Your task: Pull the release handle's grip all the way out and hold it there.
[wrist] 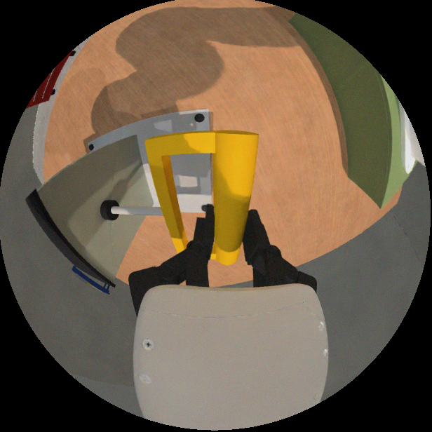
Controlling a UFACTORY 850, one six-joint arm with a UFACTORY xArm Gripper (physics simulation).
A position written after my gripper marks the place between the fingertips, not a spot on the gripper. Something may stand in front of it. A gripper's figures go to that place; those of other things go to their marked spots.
Scene:
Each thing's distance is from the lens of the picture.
my gripper (228, 218): 13 cm
yellow release handle grip (234, 152): 7 cm
grey base plate (195, 119): 18 cm
The marked spots on the grey base plate and the yellow release handle grip are 12 cm apart.

